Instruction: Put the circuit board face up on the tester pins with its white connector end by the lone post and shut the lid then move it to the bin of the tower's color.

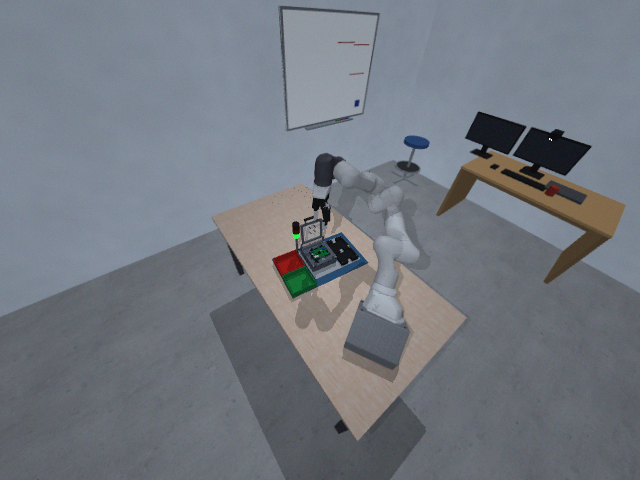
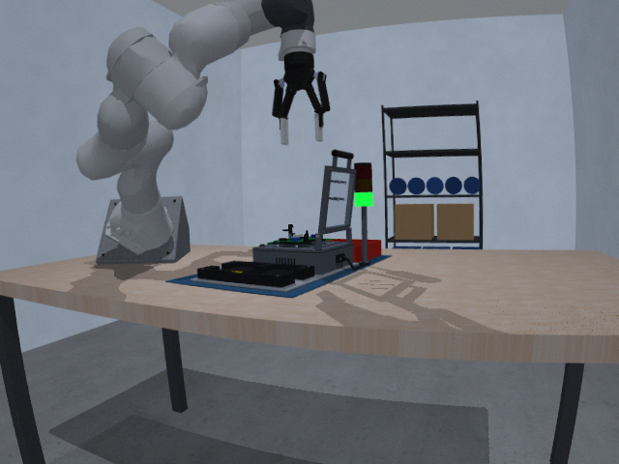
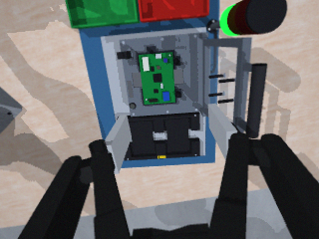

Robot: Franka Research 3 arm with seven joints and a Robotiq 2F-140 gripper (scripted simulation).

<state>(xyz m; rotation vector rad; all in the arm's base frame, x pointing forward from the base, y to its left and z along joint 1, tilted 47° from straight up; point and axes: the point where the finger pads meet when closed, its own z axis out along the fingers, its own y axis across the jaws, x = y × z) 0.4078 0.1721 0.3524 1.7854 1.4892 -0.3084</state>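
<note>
The green circuit board is 2 cm behind my hand, 1 cm to the left of it and 26 cm below it. From my hand the other things lie so: tester plate: 1 cm behind, 1 cm to the left, 26 cm below; tester lid: 9 cm ahead, 3 cm to the right, 15 cm below; black latch hook: 5 cm behind, 8 cm to the left, 25 cm below.
</note>
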